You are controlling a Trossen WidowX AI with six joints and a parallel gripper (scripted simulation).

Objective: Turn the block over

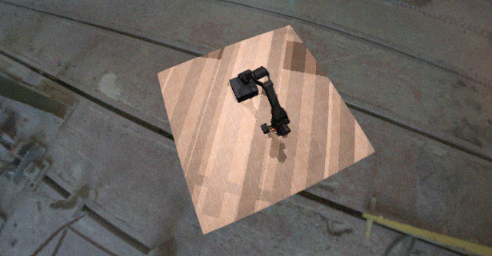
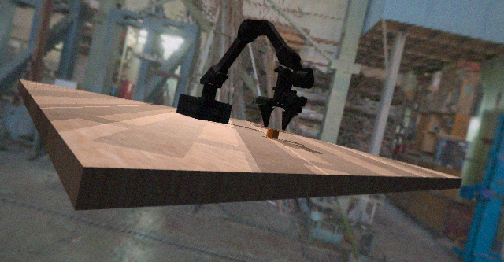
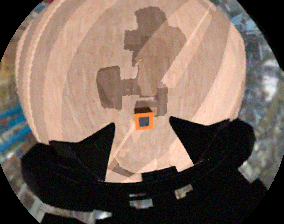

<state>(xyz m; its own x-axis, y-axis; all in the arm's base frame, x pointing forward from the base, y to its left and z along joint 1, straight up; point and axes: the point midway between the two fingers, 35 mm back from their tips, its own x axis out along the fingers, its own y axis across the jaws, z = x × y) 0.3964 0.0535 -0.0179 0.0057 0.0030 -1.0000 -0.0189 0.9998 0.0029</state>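
My gripper tip is 1 cm above the small orange block.
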